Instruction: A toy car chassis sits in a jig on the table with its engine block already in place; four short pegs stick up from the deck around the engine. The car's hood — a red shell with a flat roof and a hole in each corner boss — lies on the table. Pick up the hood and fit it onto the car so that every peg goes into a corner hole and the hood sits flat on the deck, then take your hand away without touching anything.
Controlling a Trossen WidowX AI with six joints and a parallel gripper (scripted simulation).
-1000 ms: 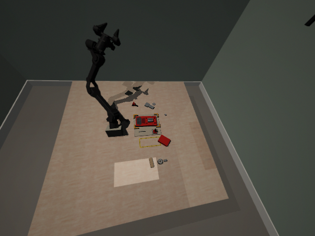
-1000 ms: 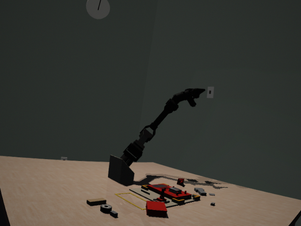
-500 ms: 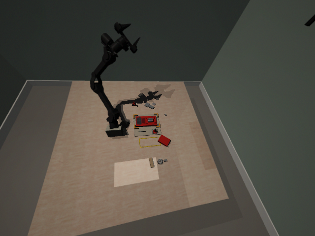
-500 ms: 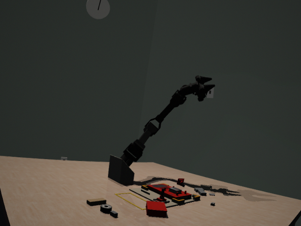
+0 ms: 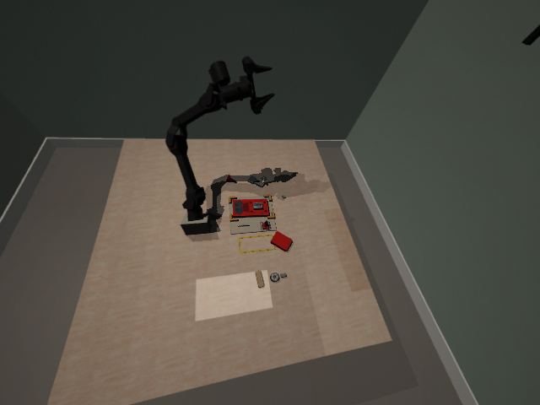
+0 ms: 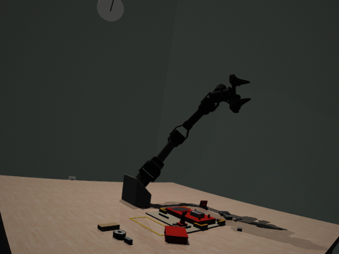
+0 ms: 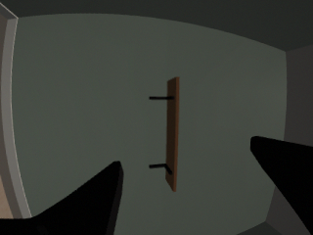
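The red hood is 590 mm below my gripper tip, 440 mm to the right of it and 10 mm ahead of it. The rest, counted from my gripper tip: wooden block (600 mm to the right, 590 mm below, 160 mm behind); then small grey block (610 mm to the right, 590 mm below, 40 mm behind).
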